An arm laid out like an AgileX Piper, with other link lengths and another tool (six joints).
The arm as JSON. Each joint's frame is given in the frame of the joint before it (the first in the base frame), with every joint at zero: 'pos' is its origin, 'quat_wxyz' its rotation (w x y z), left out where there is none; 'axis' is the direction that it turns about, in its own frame. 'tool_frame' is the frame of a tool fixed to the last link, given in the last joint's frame.
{
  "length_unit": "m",
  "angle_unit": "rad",
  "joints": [
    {
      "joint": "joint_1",
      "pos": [
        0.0,
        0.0,
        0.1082
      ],
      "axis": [
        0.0,
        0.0,
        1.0
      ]
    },
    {
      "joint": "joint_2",
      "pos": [
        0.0,
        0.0,
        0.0
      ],
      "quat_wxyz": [
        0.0,
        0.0,
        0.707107,
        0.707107
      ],
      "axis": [
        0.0,
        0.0,
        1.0
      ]
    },
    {
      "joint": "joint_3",
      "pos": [
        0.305,
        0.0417,
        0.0
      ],
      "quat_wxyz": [
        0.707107,
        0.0,
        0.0,
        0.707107
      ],
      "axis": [
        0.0,
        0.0,
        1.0
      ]
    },
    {
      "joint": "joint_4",
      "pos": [
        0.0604,
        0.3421,
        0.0
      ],
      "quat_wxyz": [
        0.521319,
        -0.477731,
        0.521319,
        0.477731
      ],
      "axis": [
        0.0,
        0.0,
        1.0
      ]
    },
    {
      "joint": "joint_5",
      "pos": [
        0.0,
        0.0,
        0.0
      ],
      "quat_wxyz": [
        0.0,
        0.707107,
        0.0,
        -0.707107
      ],
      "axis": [
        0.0,
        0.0,
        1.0
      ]
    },
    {
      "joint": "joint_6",
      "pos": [
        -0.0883,
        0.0,
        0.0
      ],
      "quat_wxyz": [
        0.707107,
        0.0,
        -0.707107,
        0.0
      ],
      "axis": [
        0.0,
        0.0,
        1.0
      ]
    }
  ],
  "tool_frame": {
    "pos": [
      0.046,
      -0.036,
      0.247
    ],
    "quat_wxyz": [
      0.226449,
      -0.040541,
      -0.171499,
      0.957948
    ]
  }
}
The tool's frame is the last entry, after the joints.
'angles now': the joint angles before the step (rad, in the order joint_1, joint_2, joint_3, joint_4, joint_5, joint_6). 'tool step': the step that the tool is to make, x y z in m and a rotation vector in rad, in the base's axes. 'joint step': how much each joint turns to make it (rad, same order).
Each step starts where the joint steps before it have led.
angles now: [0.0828 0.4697 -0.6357 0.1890 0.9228 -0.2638]
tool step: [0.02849 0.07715 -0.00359 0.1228 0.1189 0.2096]
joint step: [-0.0001 0.3296 -0.1199 0.3276 -0.0293 -0.2675]
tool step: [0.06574 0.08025 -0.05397 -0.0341 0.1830 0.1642]
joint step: [0.1795 0.5359 -0.2960 0.0109 -0.0542 -0.0184]
